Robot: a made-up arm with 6 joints.
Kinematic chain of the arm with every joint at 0, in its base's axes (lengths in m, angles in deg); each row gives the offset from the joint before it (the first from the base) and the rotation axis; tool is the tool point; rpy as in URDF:
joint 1: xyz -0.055 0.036 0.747 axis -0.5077 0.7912 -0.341
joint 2: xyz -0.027 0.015 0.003 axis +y
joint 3: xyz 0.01 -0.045 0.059 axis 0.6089 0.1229 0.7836
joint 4: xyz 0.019 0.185 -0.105 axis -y
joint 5: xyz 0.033 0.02 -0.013 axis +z
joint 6: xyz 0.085 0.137 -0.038 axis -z
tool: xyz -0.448 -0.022 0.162 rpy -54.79 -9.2 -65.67
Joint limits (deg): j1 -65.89..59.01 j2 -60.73..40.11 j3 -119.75..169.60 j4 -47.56..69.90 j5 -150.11..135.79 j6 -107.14..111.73
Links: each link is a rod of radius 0.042 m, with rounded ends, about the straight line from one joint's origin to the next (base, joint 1, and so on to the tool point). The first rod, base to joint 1, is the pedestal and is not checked.
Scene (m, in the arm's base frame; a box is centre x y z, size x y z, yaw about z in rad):
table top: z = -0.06
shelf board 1: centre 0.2 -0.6 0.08 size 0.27 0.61 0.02 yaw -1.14
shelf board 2: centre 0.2 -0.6 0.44 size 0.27 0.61 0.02 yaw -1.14
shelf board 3: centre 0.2 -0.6 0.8 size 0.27 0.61 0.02 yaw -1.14
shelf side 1: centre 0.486 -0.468 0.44 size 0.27 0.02 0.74 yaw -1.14
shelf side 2: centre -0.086 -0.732 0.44 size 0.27 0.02 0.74 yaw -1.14
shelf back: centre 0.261 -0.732 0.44 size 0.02 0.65 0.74 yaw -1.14
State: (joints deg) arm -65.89 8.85 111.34 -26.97 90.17 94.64
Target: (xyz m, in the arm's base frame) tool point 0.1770 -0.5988 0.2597
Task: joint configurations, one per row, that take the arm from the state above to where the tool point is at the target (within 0.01 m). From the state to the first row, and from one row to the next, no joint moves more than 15 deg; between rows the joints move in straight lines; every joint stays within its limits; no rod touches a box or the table.
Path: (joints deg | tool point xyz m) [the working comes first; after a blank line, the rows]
Joints at the target: -65.89 -33.28 148.87 21.65 51.63 111.73
Straight joint move there: touches shelf board 2.

1: -59.27 8.89 103.93 -24.57 93.75 84.59 | 0.1058 -0.4817 0.5981
2: -52.66 8.92 96.51 -22.17 97.34 74.55 | 0.0788 -0.4249 0.5976
3: -46.04 8.96 89.10 -19.77 100.92 64.50 | 0.0574 -0.3655 0.6024
4: -44.37 -0.48 103.87 -5.22 92.89 68.43 | 0.0475 -0.3721 0.4713
5: -42.69 -9.93 118.64 9.34 84.85 72.36 | 0.0511 -0.3569 0.3516
6: -41.01 -19.37 133.42 23.89 76.82 76.29 | 0.0621 -0.3487 0.2597
7: -49.30 -24.01 138.57 23.14 68.42 88.10 | 0.1148 -0.4426 0.2448
8: -57.60 -28.64 143.72 22.40 60.03 99.92 | 0.1571 -0.5282 0.2486
9: -65.89 -33.28 148.87 21.65 51.63 111.73 | 0.1770 -0.5988 0.2597

